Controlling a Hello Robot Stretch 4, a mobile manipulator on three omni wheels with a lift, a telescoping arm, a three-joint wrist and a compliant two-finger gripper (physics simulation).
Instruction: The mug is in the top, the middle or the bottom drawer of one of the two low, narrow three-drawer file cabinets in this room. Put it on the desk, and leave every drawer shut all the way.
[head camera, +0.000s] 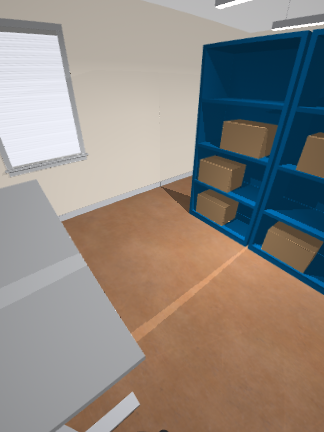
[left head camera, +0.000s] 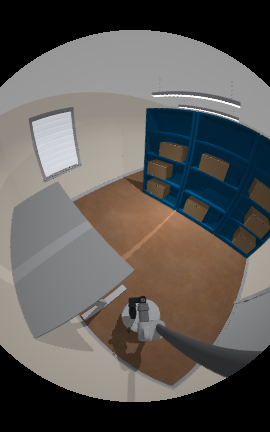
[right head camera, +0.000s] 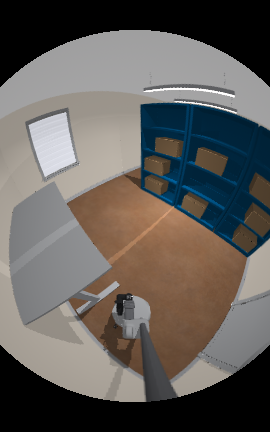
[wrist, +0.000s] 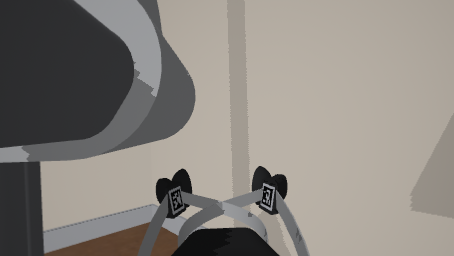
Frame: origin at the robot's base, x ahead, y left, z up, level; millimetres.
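Where they show: gripper, fingertip midpoint: (left head camera: 133, 332) (right head camera: 120, 328) (wrist: 221, 182).
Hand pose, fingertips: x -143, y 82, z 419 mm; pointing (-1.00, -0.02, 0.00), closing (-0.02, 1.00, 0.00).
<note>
After its pixels a point has its place.
The grey desk (head camera: 60, 345) @(x 307, y 303, z 923 mm) (left head camera: 75, 260) @(x 345, y 401, z 923 mm) (right head camera: 55, 260) @(x 304, y 433, z 923 mm) stands at the left in the three head views, and no object shows on the part of its top in view. My gripper (wrist: 221, 182) @(x -143, y 82, z 419 mm) is open in the wrist view, its two black fingertips apart with wall behind them. In the left and right head views the folded wrist is seen from above over the round base, beside the desk's near right corner; the fingers are too small to judge there. The mug and the two file cabinets do not show in these views.
Blue shelf units (head camera: 199, 125) @(x 2445, y -267, z 1154 mm) (left head camera: 145, 150) @(x 2453, y -264, z 996 mm) (right head camera: 141, 145) @(x 2453, y -259, z 1023 mm) with brown boxes stand across the room. A white desk foot (head camera: 117, 412) (left head camera: 114, 295) (right head camera: 107, 295) lies low near the base. A window (head camera: 40, 95) @(x 2278, y 1387, z 1477 mm) is on the wall. Walls meet close behind the base.
</note>
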